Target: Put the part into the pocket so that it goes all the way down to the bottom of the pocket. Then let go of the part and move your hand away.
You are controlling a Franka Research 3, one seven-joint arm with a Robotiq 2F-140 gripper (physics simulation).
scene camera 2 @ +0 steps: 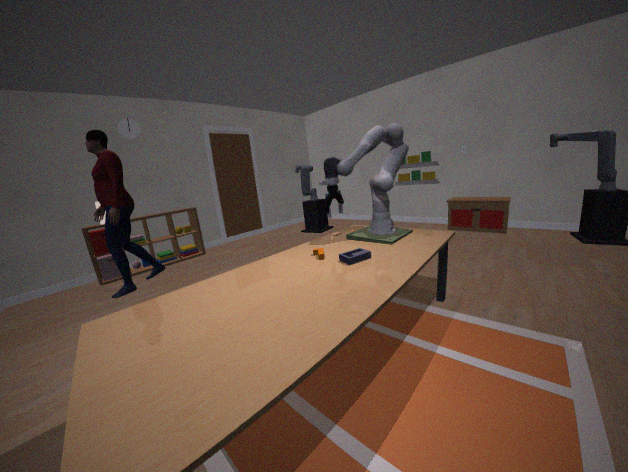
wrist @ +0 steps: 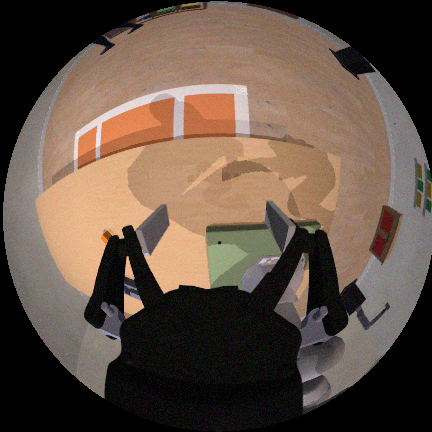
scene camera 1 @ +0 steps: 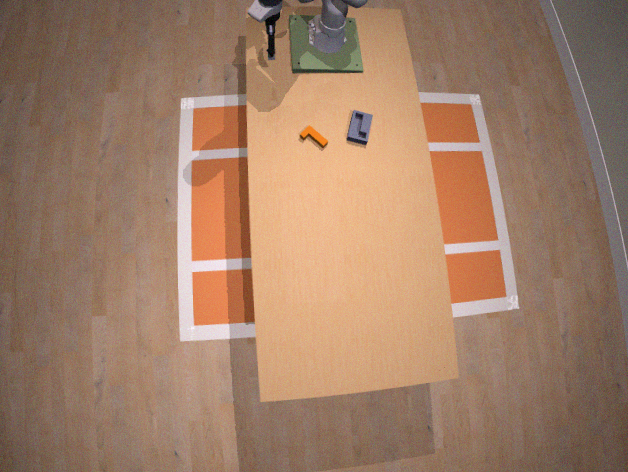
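The part, an orange L-shaped piece (scene camera 1: 315, 137) (scene camera 2: 320, 252) (wrist: 106, 237), lies flat on the table, to the left of the pocket block in scene camera 1. The grey-blue block (scene camera 1: 367, 125) (scene camera 2: 355, 258) (wrist: 131, 288) lies on the table with its angular pocket facing up. No orange shows in the pocket. In the wrist view the block is partly hidden by the left finger. My gripper (scene camera 1: 271, 54) (scene camera 2: 335, 209) (wrist: 215, 212) is open and empty. It is above the table's far left corner in scene camera 1, beside the arm's base and well away from the part and block.
The arm stands on a green base plate (scene camera 1: 299, 63) (scene camera 2: 356, 235) (wrist: 220, 265) at the far end of the wooden table (scene camera 1: 345, 253) (scene camera 2: 228, 324). The table's left edge runs close to the gripper. A person (scene camera 2: 110, 187) and a low shelf are off to the side.
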